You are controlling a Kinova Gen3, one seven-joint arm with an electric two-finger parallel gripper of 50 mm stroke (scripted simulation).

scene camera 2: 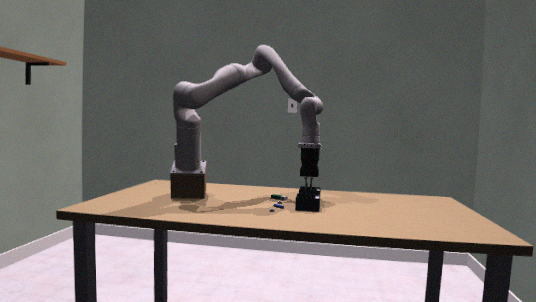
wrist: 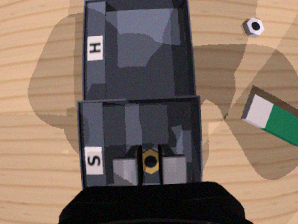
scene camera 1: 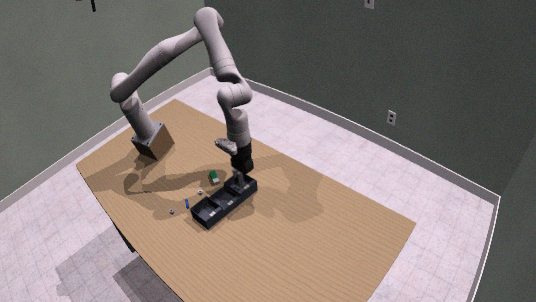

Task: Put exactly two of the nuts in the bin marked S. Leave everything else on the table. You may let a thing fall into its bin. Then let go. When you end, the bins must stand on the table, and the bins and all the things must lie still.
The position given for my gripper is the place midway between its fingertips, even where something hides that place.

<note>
I see my gripper [wrist: 150, 159] and a bin [scene camera 1: 222, 197].
The bin is seen too in the wrist view [wrist: 147, 93].
</note>
